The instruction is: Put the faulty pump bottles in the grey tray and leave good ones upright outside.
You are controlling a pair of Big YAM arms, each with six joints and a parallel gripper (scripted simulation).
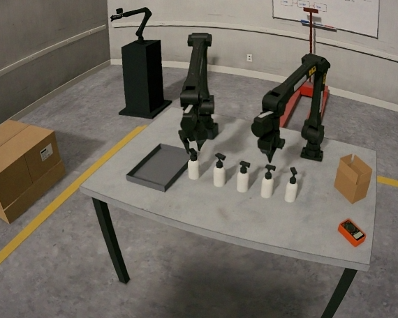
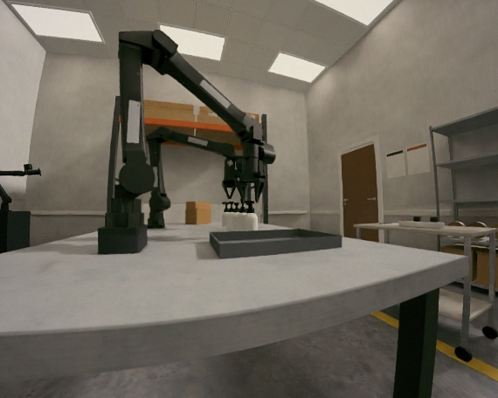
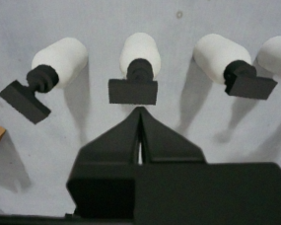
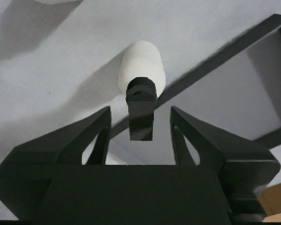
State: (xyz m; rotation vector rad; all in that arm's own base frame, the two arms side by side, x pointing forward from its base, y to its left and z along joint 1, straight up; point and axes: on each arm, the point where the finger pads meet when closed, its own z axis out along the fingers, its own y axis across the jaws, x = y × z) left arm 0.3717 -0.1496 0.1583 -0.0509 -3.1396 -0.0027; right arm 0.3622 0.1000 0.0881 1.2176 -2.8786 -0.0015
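Now: right hand 160 mm to the left of the grey tray and 120 mm above it. From my right hand the other things lie so: orange multimeter (180 mm ahead, 750 mm to the left, 110 mm below).
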